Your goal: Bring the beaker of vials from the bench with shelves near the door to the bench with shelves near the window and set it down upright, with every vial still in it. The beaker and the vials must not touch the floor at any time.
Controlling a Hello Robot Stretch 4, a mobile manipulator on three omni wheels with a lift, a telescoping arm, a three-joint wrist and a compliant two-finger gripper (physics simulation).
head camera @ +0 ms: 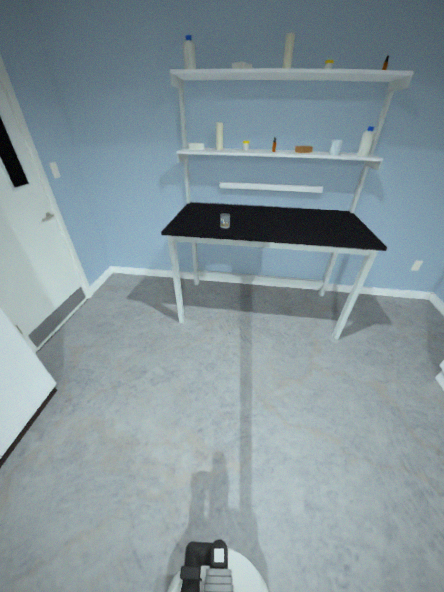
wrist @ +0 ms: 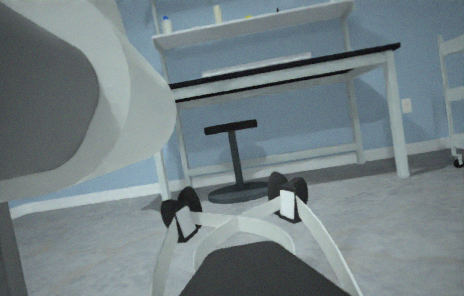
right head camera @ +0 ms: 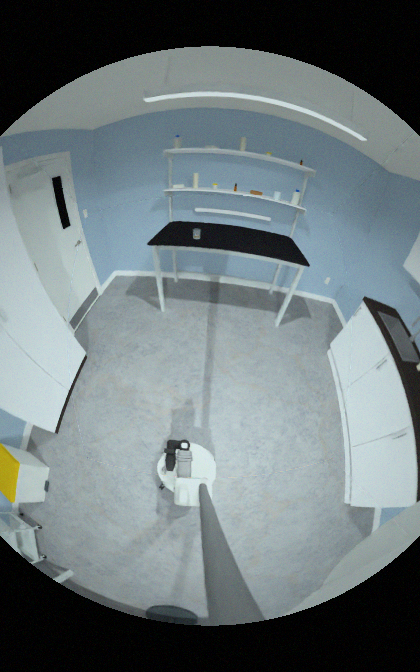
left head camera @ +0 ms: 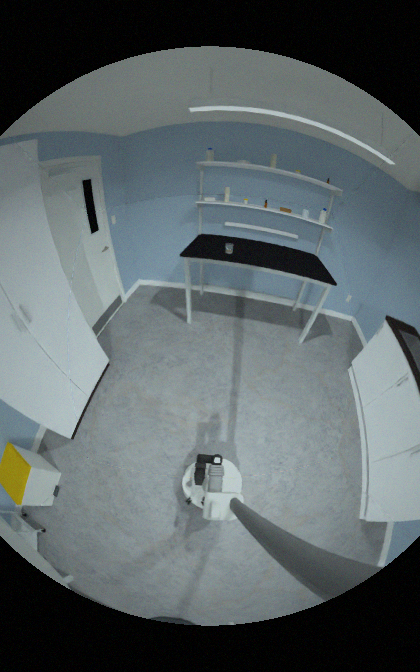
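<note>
The beaker (head camera: pixel 225 221) (left head camera: pixel 229 248) (right head camera: pixel 197 233) stands upright on the black top of the bench with shelves near the door (head camera: pixel 300 229) (left head camera: pixel 280 258) (right head camera: pixel 250 240), left of its middle. It looks like a small clear glass; the vials in it are too small to tell apart. In the wrist view the other bench with shelves (wrist: pixel 280 70) stands behind a stool, and its top surface is hidden from that low angle. My gripper (wrist: pixel 233 196) is open and empty, low over the floor, far from the beaker. In the head view its fingers are hidden by the folded wrist.
A door (head camera: pixel 30 240) and a white cabinet (head camera: pixel 20 390) (left head camera: pixel 60 350) are at the left. A sink counter (right head camera: pixel 382 395) is at the right. A yellow-topped box (left head camera: pixel 40 477) and a cart (right head camera: pixel 27 537) are behind left. A stool (wrist: pixel 236 160) stands before the other bench.
</note>
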